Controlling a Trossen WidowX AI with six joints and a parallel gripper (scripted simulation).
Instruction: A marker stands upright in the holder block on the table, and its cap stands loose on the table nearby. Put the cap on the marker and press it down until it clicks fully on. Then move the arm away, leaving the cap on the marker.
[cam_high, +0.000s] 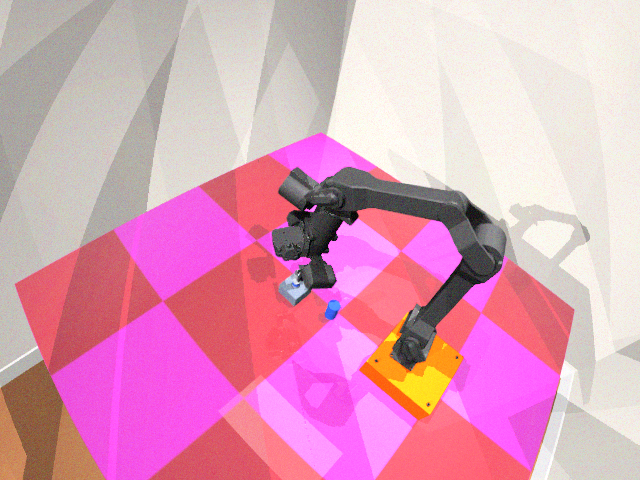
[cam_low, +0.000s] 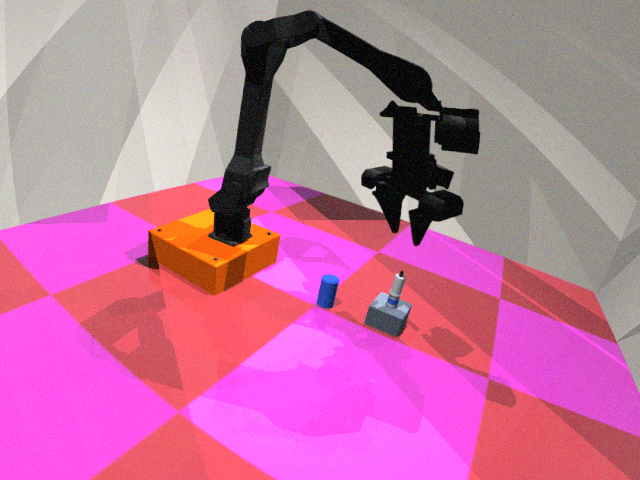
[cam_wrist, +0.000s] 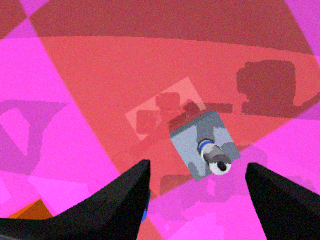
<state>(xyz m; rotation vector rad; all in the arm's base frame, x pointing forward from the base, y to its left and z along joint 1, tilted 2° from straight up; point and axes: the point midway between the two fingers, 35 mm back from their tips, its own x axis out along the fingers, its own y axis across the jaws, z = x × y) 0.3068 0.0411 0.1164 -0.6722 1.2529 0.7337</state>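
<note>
My gripper tip is 12 cm above the blue cap, 10 cm past it and 4 cm to the left of it.
</note>
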